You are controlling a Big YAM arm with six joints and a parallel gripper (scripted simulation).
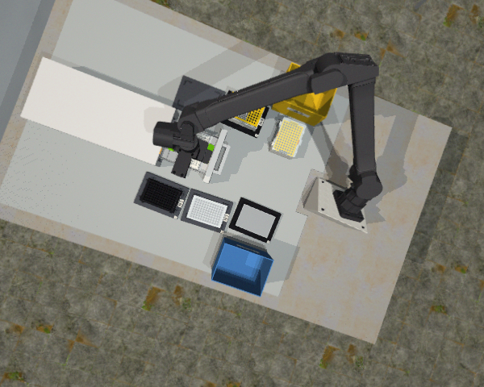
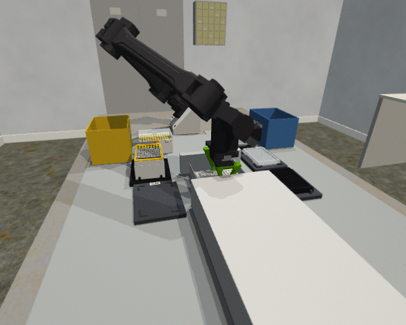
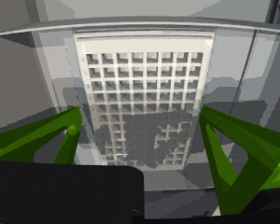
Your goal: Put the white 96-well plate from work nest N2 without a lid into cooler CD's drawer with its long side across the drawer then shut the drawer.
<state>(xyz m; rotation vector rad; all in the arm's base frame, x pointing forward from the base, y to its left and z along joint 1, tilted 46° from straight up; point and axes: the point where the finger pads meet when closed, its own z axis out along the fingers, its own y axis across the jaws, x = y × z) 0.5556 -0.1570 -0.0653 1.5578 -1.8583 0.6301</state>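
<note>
The white 96-well plate is 10 mm below my hand. From my hand the other things lie so: cooler CD 170 mm ahead, 20 mm to the right; then black plate 70 mm ahead, 190 mm to the left, 10 mm below; then cooler's drawer 40 mm ahead, 10 mm to the right.
</note>
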